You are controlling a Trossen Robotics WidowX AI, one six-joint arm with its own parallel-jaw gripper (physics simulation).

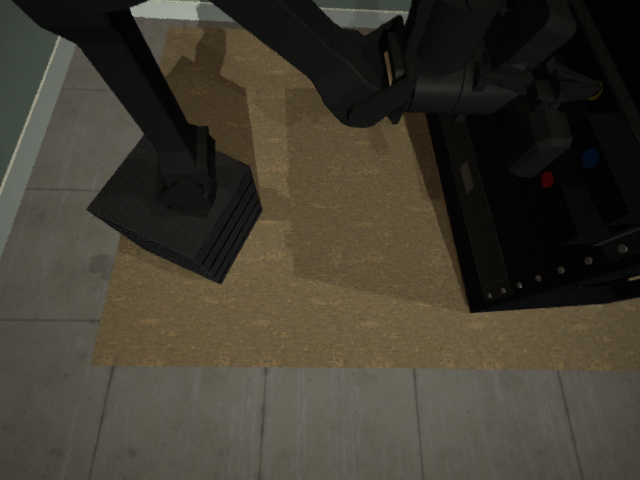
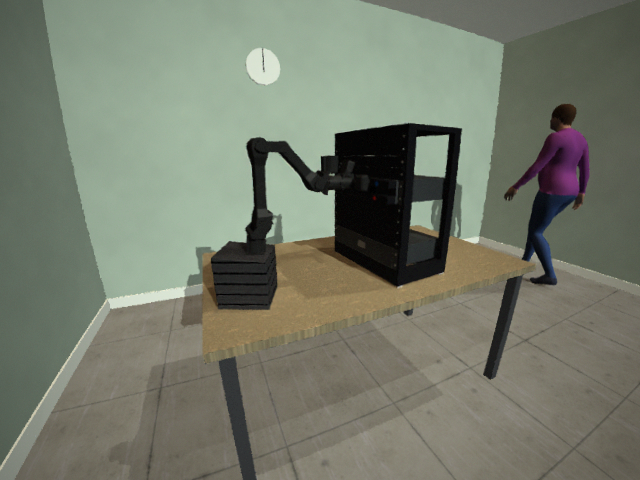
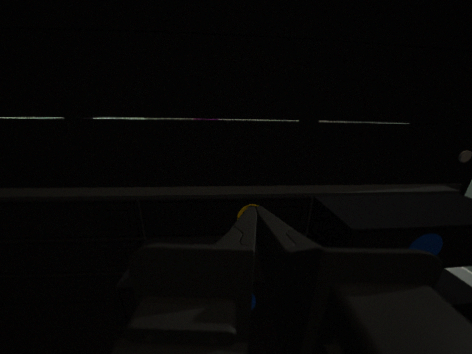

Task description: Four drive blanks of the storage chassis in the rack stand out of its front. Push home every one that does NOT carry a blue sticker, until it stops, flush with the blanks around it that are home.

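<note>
A black rack point(image 1: 510, 258) is there for me to see. I find the rack in image 2 point(image 2: 377, 236) too, and image 3 point(image 3: 78, 180) also shows me the rack.
</note>
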